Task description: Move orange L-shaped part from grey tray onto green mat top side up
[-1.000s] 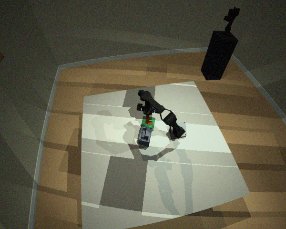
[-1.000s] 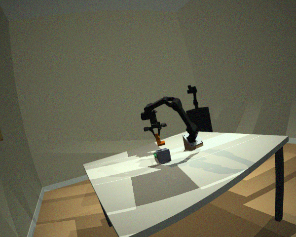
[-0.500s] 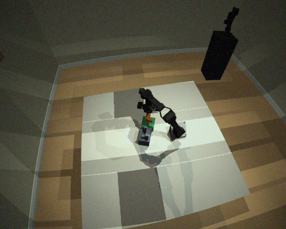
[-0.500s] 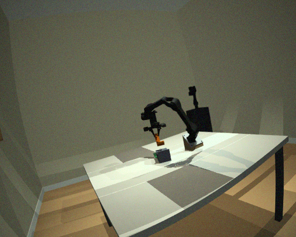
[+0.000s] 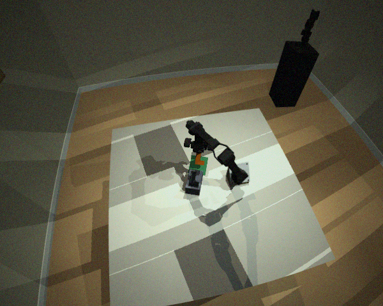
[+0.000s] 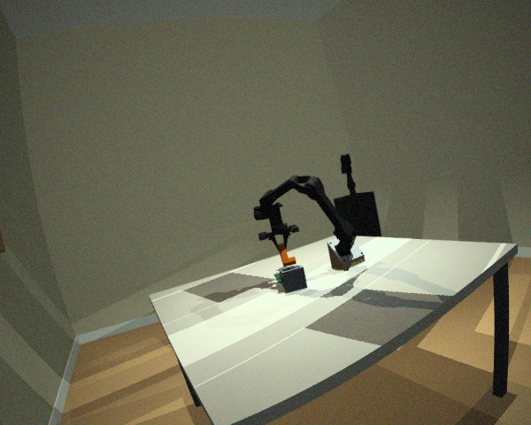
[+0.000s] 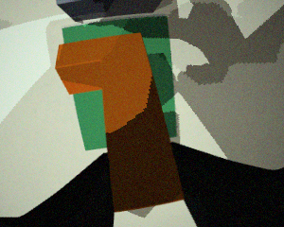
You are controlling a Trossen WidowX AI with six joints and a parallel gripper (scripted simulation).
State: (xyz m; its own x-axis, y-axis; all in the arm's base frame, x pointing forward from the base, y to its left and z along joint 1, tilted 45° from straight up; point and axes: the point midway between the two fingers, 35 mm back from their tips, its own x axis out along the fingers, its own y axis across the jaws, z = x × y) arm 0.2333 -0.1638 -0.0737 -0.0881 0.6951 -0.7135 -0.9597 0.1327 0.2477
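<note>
The green mat is 20 mm to the left of my gripper tip and 140 mm below it. The rest, counted from my gripper tip: orange l-shaped part: 10 mm behind, 30 mm to the left, 30 mm below.
</note>
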